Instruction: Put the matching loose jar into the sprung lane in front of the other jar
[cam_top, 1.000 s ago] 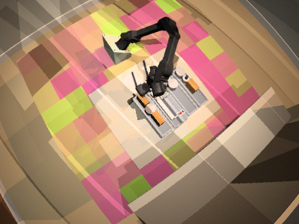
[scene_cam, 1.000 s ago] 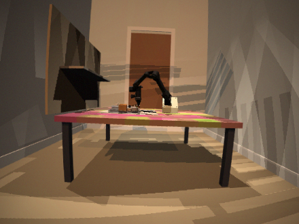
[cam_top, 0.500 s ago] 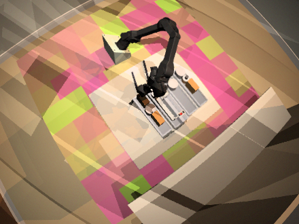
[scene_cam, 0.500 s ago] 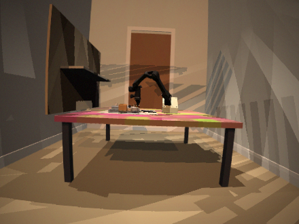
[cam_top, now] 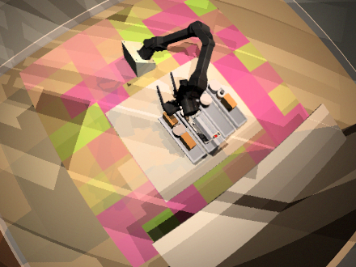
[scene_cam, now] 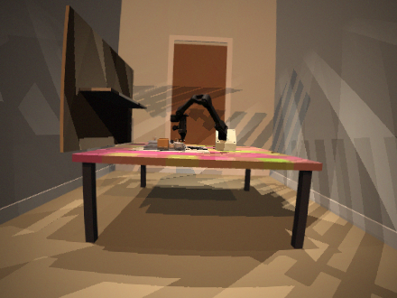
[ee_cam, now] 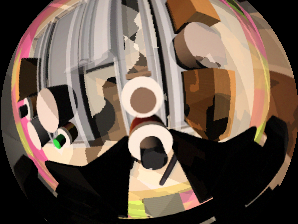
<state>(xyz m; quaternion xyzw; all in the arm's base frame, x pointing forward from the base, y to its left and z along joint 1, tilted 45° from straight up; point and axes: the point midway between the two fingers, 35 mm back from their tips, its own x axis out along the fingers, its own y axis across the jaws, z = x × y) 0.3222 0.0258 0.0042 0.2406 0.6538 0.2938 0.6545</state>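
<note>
Right now the grey lane rack is 140 mm ahead of my gripper tip, 40 mm to the left of it and 40 mm below it.
</note>
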